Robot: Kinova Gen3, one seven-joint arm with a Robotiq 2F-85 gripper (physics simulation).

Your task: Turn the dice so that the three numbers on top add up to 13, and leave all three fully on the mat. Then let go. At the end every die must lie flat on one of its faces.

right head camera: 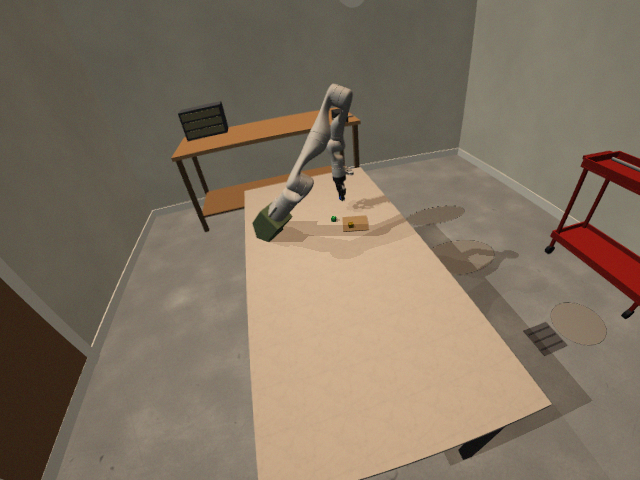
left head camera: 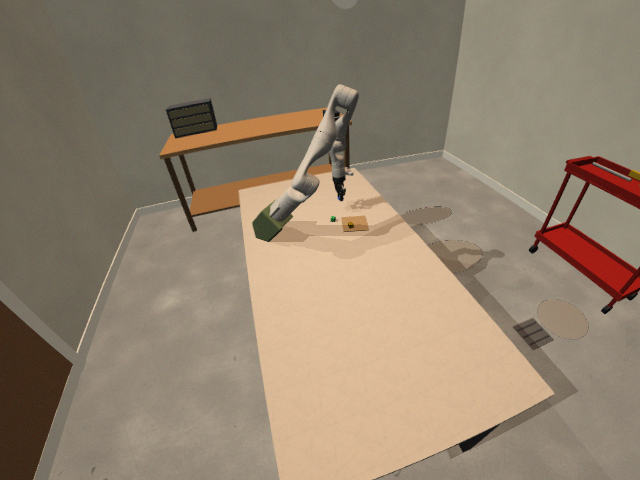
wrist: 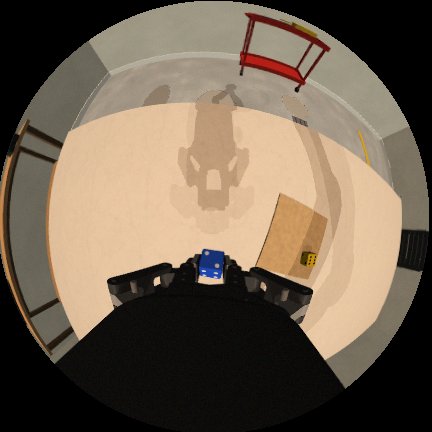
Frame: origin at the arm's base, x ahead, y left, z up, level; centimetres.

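Seen in the pictures: gripper, between the fingertips: point(right head camera: 341, 199) point(left head camera: 340, 199) point(wrist: 211, 261); arm's base, origin of its link: point(right head camera: 277, 213) point(left head camera: 278, 213).
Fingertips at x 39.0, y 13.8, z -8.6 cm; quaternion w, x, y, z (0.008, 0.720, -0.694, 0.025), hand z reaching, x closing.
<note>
Pixels of each thing's middle, then the offset from my fingertips to it. Level surfaces: height alone.
- blue die, middle of its body: point(wrist: 211, 263) dy +0.0, dx +0.1, dz +0.9 cm
- yellow die, middle of its body: point(wrist: 308, 258) point(right head camera: 350, 225) point(left head camera: 350, 225) dy -19.2, dx -1.3, dz -5.5 cm
- tan mat, middle of its body: point(wrist: 297, 240) point(right head camera: 355, 223) point(left head camera: 354, 223) dy -16.7, dx +2.1, dz -7.0 cm
- green die, middle of its body: point(right head camera: 333, 219) point(left head camera: 333, 219) dy -9.2, dx -8.2, dz -5.9 cm
- pale table, height of its surface: dz -7.2 cm
My gripper point(left head camera: 340, 198) point(right head camera: 341, 197) point(wrist: 211, 261) is shut on the blue die point(wrist: 211, 262) and holds it above the table, behind the mat in the head views. In the wrist view one face of the blue die shows two pips and the face below it shows four. The yellow die point(left head camera: 350, 225) point(right head camera: 350, 224) point(wrist: 308, 259) sits on the tan mat point(left head camera: 360, 220) point(right head camera: 361, 220) point(wrist: 290, 220), near one edge. Its top number is too small to read surely. The green die point(left head camera: 332, 219) point(right head camera: 333, 219) lies on the table to the left of the mat, off it; its pips are unreadable.
The pale table point(left head camera: 361, 310) point(right head camera: 361, 310) point(wrist: 125, 200) carries the arm's green base point(left head camera: 267, 225) point(right head camera: 267, 225) left of the green die. A wooden bench point(left head camera: 258, 127) point(right head camera: 263, 128) stands behind the table. A red cart point(left head camera: 584, 255) point(right head camera: 599, 258) point(wrist: 272, 66) stands on the floor to the right.
</note>
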